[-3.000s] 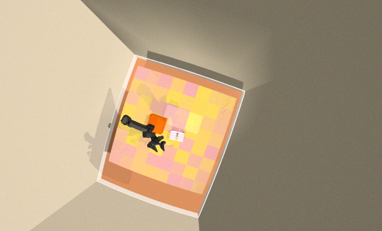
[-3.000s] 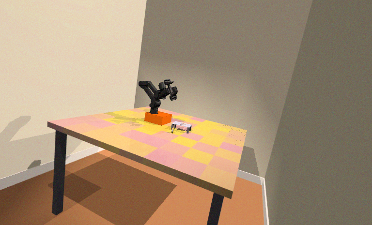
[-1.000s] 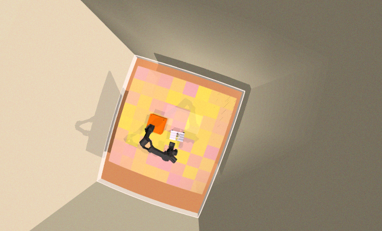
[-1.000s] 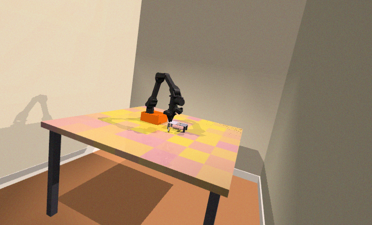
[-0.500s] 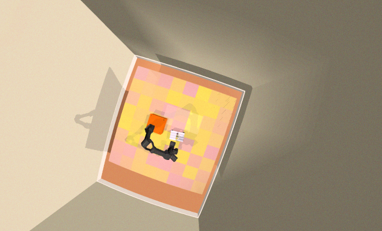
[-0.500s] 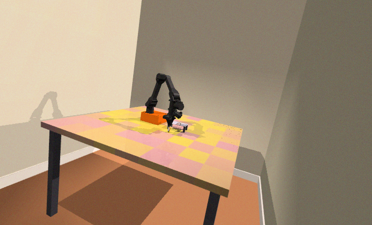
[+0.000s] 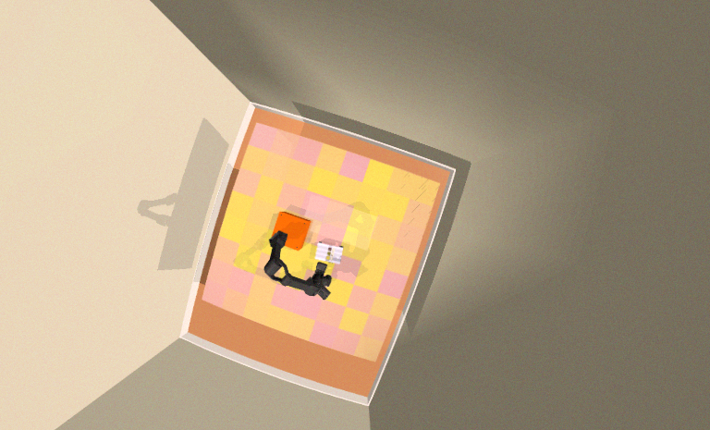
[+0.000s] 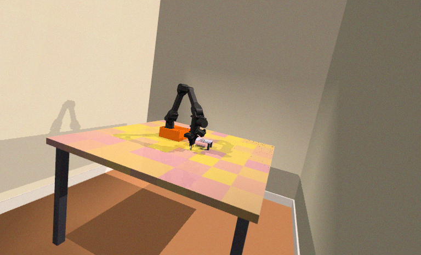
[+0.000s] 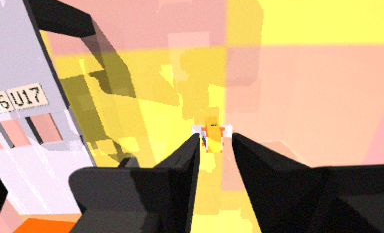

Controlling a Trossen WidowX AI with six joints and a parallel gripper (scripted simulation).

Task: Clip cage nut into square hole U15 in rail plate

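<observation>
Right now the cage nut is 10 mm below my gripper tip.
</observation>
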